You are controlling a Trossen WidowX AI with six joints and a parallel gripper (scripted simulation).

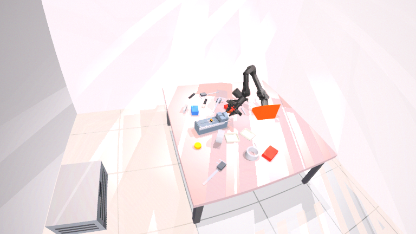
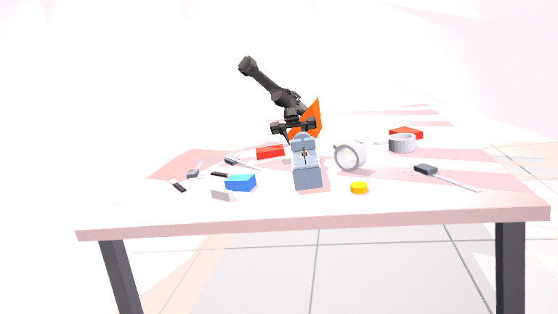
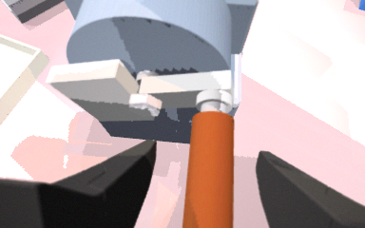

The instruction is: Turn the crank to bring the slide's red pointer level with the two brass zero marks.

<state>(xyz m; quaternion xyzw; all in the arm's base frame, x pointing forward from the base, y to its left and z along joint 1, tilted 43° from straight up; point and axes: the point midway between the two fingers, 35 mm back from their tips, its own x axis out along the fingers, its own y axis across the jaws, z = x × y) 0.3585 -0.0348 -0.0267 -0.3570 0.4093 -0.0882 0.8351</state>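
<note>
My gripper tip is 20 mm below the orange handle and 20 mm past it. From my gripper tip the other things lie so: red pointer 160 mm ahead, 50 mm to the left, 10 mm above; then yellow disc 320 mm ahead, 220 mm to the left, 70 mm below; then blue block 230 mm ahead, 170 mm to the right, 50 mm below.
</note>
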